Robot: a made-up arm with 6 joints. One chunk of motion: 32 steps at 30 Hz.
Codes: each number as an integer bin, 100 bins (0 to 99) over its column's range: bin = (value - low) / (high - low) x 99, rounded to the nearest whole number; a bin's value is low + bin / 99 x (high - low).
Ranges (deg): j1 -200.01..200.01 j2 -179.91..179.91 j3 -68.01..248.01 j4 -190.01..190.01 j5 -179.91..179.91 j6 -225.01..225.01
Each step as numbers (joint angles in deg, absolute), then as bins.
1 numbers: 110.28 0.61 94.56 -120.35 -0.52 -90.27
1 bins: 77 50 51 18 49 30
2 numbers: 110.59 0.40 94.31 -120.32 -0.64 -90.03
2 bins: 77 50 51 18 49 30
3 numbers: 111.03 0.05 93.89 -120.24 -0.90 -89.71
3 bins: 77 50 51 18 49 30
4 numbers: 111.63 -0.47 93.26 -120.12 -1.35 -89.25
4 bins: 77 49 51 18 49 30
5 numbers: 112.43 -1.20 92.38 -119.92 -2.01 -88.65
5 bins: 77 49 50 18 49 30
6 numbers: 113.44 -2.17 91.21 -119.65 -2.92 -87.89
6 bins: 78 49 50 18 49 30
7 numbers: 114.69 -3.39 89.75 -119.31 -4.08 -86.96
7 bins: 78 49 49 18 48 30
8 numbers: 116.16 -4.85 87.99 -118.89 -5.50 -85.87
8 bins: 78 48 49 19 48 31
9 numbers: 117.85 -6.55 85.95 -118.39 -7.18 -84.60
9 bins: 79 48 48 19 48 31
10 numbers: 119.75 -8.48 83.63 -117.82 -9.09 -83.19
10 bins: 79 47 48 19 47 31
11 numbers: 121.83 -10.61 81.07 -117.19 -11.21 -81.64
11 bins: 80 47 47 19 46 32
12 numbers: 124.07 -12.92 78.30 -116.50 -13.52 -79.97
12 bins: 80 46 46 19 46 32
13 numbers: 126.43 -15.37 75.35 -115.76 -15.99 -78.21
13 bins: 81 45 45 19 45 32
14 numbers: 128.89 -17.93 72.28 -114.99 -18.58 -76.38
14 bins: 81 45 44 20 44 33
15 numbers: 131.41 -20.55 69.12 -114.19 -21.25 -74.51
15 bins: 82 44 43 20 44 33
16 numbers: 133.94 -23.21 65.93 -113.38 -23.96 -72.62
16 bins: 83 43 42 20 43 34
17 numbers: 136.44 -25.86 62.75 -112.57 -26.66 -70.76
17 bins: 83 42 41 20 42 34
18 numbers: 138.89 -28.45 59.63 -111.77 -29.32 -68.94
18 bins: 84 42 40 20 41 34
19 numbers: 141.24 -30.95 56.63 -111.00 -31.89 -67.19
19 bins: 84 41 39 21 41 35
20 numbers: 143.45 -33.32 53.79 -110.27 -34.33 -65.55
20 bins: 85 40 38 21 40 35
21 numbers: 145.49 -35.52 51.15 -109.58 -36.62 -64.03
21 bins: 86 40 37 21 39 35
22 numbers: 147.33 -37.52 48.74 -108.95 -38.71 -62.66
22 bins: 86 39 37 21 39 36
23 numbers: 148.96 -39.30 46.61 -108.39 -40.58 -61.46
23 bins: 86 39 36 21 38 36
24 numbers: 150.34 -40.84 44.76 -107.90 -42.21 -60.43
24 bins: 87 38 35 21 38 36
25 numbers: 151.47 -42.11 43.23 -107.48 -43.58 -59.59
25 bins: 87 38 35 22 38 36
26 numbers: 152.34 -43.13 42.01 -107.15 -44.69 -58.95
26 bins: 87 38 34 22 37 37
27 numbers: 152.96 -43.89 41.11 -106.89 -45.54 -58.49
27 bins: 87 37 34 22 37 37
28 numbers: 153.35 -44.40 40.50 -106.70 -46.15 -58.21
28 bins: 87 37 34 22 37 37
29 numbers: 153.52 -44.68 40.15 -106.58 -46.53 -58.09
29 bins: 87 37 34 22 37 37
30 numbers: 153.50 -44.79 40.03 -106.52 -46.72 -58.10
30 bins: 87 37 34 22 37 37
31 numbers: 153.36 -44.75 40.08 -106.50 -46.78 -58.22
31 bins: 87 37 34 22 37 37
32 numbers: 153.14 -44.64 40.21 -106.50 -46.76 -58.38
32 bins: 87 37 34 22 37 37
